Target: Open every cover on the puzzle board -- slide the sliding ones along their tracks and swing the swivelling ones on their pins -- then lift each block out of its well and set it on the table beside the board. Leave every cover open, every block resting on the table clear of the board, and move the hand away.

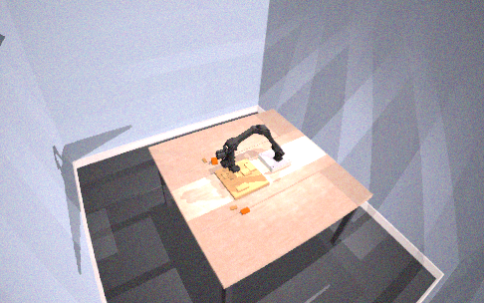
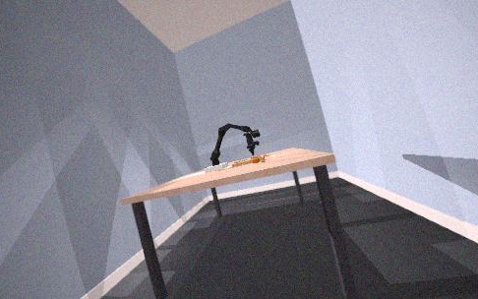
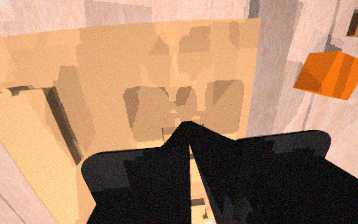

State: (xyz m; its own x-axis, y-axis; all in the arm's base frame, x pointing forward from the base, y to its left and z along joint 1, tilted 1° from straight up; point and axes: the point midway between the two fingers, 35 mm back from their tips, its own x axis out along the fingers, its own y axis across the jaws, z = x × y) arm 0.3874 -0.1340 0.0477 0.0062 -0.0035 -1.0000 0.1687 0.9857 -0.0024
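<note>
My gripper tip is 9 cm to the right of the tan puzzle board, 5 cm past it and 3 cm above it. The rest, counted from my gripper tip: orange bit 31 cm to the left, 14 cm ahead, 5 cm below.
</note>
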